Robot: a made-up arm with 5 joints.
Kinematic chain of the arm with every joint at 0, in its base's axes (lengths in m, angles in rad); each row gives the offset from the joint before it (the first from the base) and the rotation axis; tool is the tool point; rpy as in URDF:
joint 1: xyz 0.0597 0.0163 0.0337 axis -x
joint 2: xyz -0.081 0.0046 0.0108 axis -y
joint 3: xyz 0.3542 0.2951 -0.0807 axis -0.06 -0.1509 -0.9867
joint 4: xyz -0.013 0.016 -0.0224 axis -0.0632 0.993 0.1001
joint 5: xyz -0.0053 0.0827 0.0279 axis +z
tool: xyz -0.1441 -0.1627 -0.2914 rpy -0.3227 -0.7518 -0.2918
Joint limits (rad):
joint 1: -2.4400..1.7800
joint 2: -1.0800..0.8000
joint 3: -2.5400..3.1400
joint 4: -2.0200..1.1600
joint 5: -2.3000..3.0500
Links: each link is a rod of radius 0.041 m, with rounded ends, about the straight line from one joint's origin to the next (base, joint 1, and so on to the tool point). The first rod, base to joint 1, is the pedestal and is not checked.
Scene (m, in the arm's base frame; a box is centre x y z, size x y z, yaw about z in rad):
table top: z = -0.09
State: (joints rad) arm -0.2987 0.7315 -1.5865 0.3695 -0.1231
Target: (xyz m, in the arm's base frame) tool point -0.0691 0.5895 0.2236
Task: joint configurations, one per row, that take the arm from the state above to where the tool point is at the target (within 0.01 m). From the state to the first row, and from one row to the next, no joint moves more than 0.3 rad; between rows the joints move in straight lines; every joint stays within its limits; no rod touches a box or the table.
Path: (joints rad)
1: -0.5849 0.5015 -1.6113 0.0740 0.0207
2: -0.8711 0.2716 -1.6361 -0.2215 0.1646
3: -1.1573 0.0416 -1.6608 -0.5171 0.3084
4: -1.4435 -0.1883 -1.6856 -0.8126 0.4522
5: -1.4242 -0.4004 -1.6927 -0.7141 0.3783
6: -1.4049 -0.6124 -1.6997 -0.6157 0.3043
7: -1.3856 -0.8244 -1.7068 -0.5172 0.2303

